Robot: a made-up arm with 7 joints. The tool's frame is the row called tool.
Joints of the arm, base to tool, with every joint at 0 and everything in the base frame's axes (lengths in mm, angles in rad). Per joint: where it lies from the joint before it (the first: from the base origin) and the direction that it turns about. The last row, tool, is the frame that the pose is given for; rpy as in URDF.
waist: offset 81 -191 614 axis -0.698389 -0.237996 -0.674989
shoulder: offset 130 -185 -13 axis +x
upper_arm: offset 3 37 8 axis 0.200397 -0.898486 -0.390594
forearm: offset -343 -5 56 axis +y
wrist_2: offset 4 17 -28 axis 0.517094 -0.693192 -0.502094
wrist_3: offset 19 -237 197 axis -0.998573 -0.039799 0.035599
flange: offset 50 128 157 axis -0.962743 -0.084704 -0.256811
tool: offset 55 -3 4 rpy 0.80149 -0.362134 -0.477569
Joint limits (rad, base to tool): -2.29..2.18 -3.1..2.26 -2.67..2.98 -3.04..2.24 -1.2..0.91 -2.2..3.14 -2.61..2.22
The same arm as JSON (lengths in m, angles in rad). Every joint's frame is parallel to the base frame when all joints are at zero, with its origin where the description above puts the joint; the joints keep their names.
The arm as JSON. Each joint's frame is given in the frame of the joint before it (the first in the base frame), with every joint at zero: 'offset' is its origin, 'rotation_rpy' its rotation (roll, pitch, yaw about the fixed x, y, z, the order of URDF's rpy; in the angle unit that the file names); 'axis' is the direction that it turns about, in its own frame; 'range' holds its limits. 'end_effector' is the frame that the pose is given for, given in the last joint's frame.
{"length_unit": "m", "angle_unit": "rad", "chain": [{"id": "waist", "offset": [0.081, -0.191, 0.614], "rotation_rpy": [0.0, 0.0, 0.0], "axis": [-0.698389, -0.237996, -0.674989], "range": [-2.29, 2.18]}, {"id": "shoulder", "offset": [0.13, -0.185, -0.013], "rotation_rpy": [0.0, 0.0, 0.0], "axis": [1.0, 0.0, 0.0], "range": [-3.1, 2.26]}, {"id": "upper_arm", "offset": [0.003, 0.037, 0.008], "rotation_rpy": [0.0, 0.0, 0.0], "axis": [0.200397, -0.898486, -0.390594], "range": [-2.67, 2.98]}, {"id": "forearm", "offset": [-0.343, -0.005, 0.056], "rotation_rpy": [0.0, 0.0, 0.0], "axis": [0.0, 1.0, 0.0], "range": [-3.04, 2.24]}, {"id": "wrist_2", "offset": [0.004, 0.017, -0.028], "rotation_rpy": [0.0, 0.0, 0.0], "axis": [0.517094, -0.693192, -0.502094], "range": [-1.2, 0.91]}, {"id": "wrist_3", "offset": [0.019, -0.237, 0.197], "rotation_rpy": [0.0, 0.0, 0.0], "axis": [-0.998573, -0.039799, 0.035599], "range": [-2.2, 3.14]}, {"id": "flange", "offset": [0.05, 0.128, 0.157], "rotation_rpy": [0.0, 0.0, 0.0], "axis": [-0.962743, -0.084704, -0.256811], "range": [-2.61, 2.22]}], "end_effector": {"offset": [0.055, -0.003, 0.004], "rotation_rpy": [0.8015, -0.3621, -0.4776]}}
